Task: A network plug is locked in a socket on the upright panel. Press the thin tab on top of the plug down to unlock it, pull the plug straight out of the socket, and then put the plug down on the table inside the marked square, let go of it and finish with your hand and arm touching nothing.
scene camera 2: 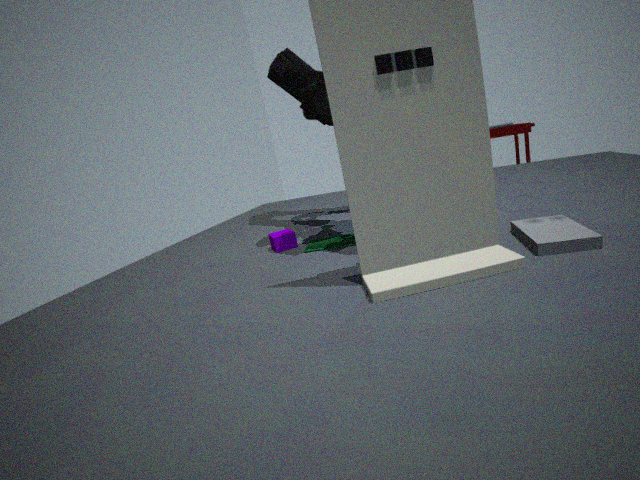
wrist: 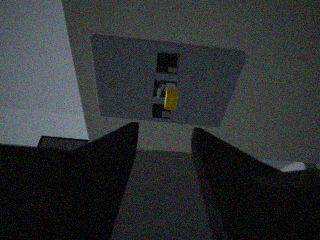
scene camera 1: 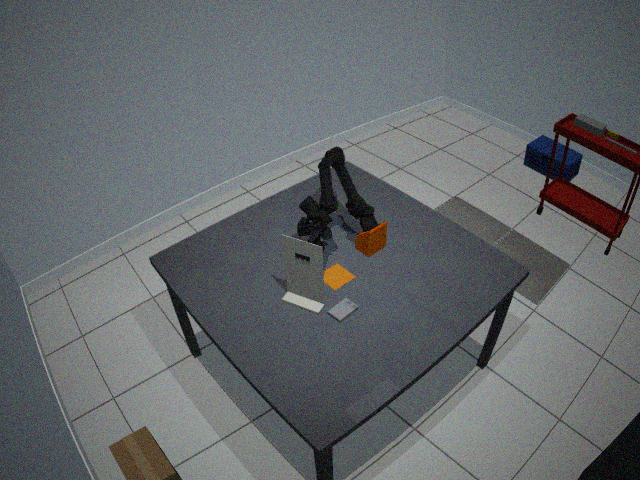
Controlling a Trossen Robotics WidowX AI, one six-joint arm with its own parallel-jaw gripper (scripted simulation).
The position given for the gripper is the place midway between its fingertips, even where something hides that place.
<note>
In view: the gripper point(wrist: 165, 132), a grey slab point(scene camera 2: 558, 234) and an upright pale panel point(scene camera 2: 406, 92).
The upright pale panel also shows in scene camera 1 point(scene camera 1: 303, 261).
</note>
